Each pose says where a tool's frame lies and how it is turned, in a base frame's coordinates. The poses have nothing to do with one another.
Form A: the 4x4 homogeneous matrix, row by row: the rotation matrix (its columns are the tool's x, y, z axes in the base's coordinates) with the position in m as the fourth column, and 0 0 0 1 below. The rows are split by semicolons.
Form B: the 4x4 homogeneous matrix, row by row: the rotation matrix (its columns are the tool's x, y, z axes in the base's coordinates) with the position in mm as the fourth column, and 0 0 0 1 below. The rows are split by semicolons. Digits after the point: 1 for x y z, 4 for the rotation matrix.
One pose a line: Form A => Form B
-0.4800 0.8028 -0.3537 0.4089; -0.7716 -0.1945 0.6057 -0.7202; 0.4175 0.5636 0.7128 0.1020; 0 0 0 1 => -0.4800 0.8028 -0.3537 408.9; -0.7716 -0.1945 0.6057 -720.2; 0.4175 0.5636 0.7128 102.0; 0 0 0 1
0.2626 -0.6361 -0.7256 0.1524; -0.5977 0.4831 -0.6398 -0.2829; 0.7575 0.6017 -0.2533 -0.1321; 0 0 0 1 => 0.2626 -0.6361 -0.7256 152.4; -0.5977 0.4831 -0.6398 -282.9; 0.7575 0.6017 -0.2533 -132.1; 0 0 0 1
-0.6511 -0.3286 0.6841 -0.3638; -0.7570 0.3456 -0.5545 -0.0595; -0.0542 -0.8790 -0.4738 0.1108; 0 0 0 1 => -0.6511 -0.3286 0.6841 -363.8; -0.7570 0.3456 -0.5545 -59.5; -0.0542 -0.8790 -0.4738 110.8; 0 0 0 1
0.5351 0.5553 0.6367 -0.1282; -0.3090 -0.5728 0.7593 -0.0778; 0.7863 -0.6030 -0.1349 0.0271; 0 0 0 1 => 0.5351 0.5553 0.6367 -128.2; -0.3090 -0.5728 0.7593 -77.8; 0.7863 -0.6030 -0.1349 27.1; 0 0 0 1
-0.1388 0.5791 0.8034 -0.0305; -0.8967 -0.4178 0.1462 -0.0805; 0.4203 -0.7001 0.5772 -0.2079; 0 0 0 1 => -0.1388 0.5791 0.8034 -30.5; -0.8967 -0.4178 0.1462 -80.5; 0.4203 -0.7001 0.5772 -207.9; 0 0 0 1
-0.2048 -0.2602 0.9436 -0.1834; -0.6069 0.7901 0.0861 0.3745; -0.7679 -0.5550 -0.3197 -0.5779; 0 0 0 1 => -0.2048 -0.2602 0.9436 -183.4; -0.6069 0.7901 0.0861 374.5; -0.7679 -0.5550 -0.3197 -577.9; 0 0 0 1
